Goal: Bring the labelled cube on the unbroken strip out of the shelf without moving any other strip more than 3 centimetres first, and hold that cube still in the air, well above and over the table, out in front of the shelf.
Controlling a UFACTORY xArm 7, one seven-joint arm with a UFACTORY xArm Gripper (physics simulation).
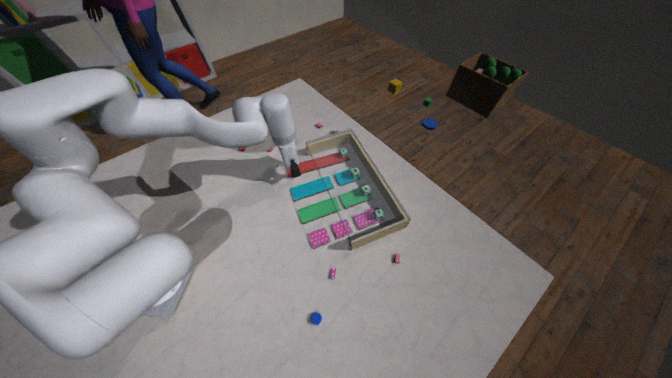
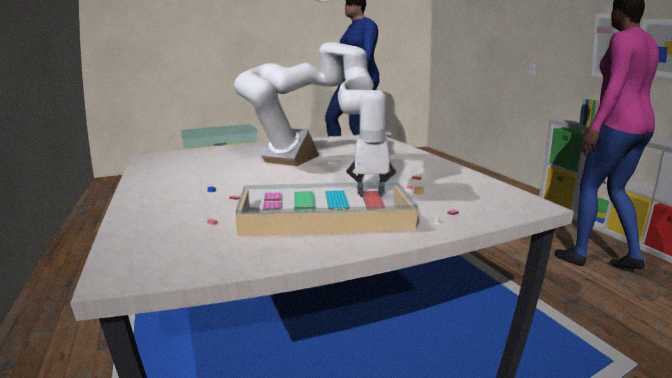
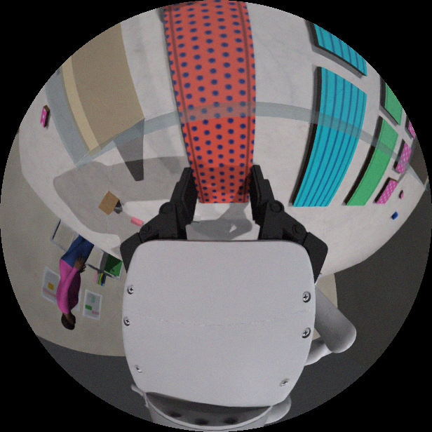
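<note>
The red dotted strip [image 1: 320, 164] [image 2: 374, 201] [image 3: 215, 100] runs unbroken from in front of the shelf [image 1: 379, 236] [image 2: 325, 221] [image 3: 107, 85] to deep inside it. A pale green labelled cube [image 1: 343, 152] sits at its far end, under the clear top; its label is too small to read. The cyan strip [image 1: 311, 188] and the green strip [image 1: 319, 210] are each in two pieces, the pink strip [image 1: 319, 238] in three. My gripper [image 1: 295, 172] [image 2: 371, 193] [image 3: 222, 177] points down outside the shelf, its fingers closed against both sides of the red strip's near end.
More pale green cubes stand at the far ends of the cyan, green and pink strips. A blue disc [image 1: 316, 318], a pink piece [image 1: 333, 273] and a brown block [image 2: 419, 190] [image 3: 109, 202] lie on the table outside the shelf. The shelf has low wooden side walls.
</note>
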